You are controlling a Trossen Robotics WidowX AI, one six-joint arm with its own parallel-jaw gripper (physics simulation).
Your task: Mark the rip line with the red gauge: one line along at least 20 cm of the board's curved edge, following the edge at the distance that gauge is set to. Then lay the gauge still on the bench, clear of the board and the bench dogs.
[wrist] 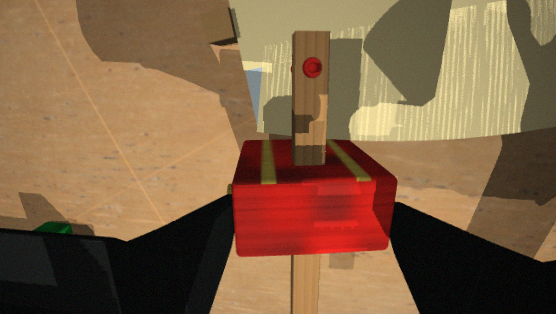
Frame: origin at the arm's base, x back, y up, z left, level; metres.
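Where they show: gripper, fingertip midpoint: [312, 208].
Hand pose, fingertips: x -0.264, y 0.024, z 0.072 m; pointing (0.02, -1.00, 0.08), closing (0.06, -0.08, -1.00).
Note:
Things, the pixels of their top centre, and the offset from my fingertips. "spot": a spot on its surface instead. Level surfaces: height alone.
- red gauge at its top centre: [294, 259] dx +0.013, dy +0.016, dz +0.007 m
- pale board at a spot on its surface: [480, 90] spot: dx -0.043, dy -0.052, dz -0.089 m
- wooden bench at its surface level: dy -0.072 m
- dark-edged brown block at its top centre: [217, 25] dx -0.078, dy -0.047, dz +0.049 m
- blue patch at a spot on its surface: [253, 90] spot: dx -0.044, dy -0.052, dz +0.033 m
- green object at a spot on its surface: [56, 228] spot: dx +0.064, dy -0.063, dz +0.214 m
The red gauge [310, 215] is between the fingers of my gripper [312, 208], which is shut on its red block. Its wooden beam [310, 107] points up the view over the board, with a round red piece near its end. Two yellow strips run across the block's upper face. The pale board [480, 90] fills the upper right, its gently curved edge just beyond the block. Whether the block touches that edge cannot be told. Much of the board is in shadow, and no marked line can be made out on it.
The wooden bench [165, 115] shows left of and below the board. A dark-edged brown block [217, 25] stands at the board's left edge. A blue patch [253, 90] shows at the board's left end. A green object [56, 228] is partly hidden behind the left finger.

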